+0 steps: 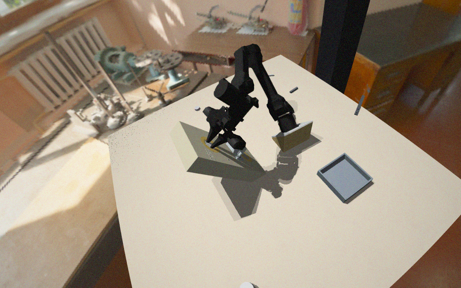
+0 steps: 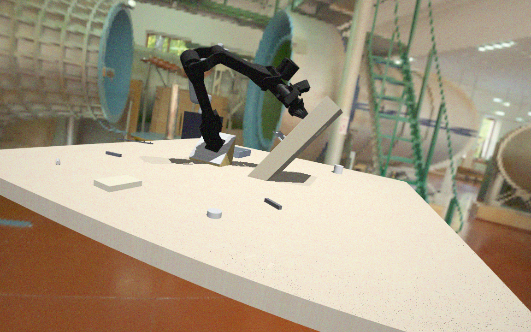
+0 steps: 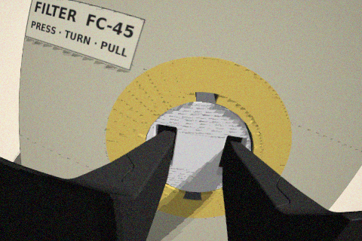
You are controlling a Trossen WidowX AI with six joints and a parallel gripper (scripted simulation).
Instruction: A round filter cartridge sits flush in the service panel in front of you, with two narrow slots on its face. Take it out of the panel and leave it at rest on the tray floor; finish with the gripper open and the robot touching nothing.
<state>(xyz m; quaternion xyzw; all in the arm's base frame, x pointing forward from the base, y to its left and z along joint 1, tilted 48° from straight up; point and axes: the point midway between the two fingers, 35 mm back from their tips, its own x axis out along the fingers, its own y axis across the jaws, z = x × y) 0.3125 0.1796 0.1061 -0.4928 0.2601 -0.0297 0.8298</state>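
Right now my gripper tip is 1 cm short of the round filter cartridge and 1 cm above it. Round my gripper tip: grey tray 45 cm behind, 23 cm to the left, 22 cm below; grey service panel 4 cm behind, 8 cm below; flat cream block 28 cm behind, 53 cm to the right, 22 cm below.
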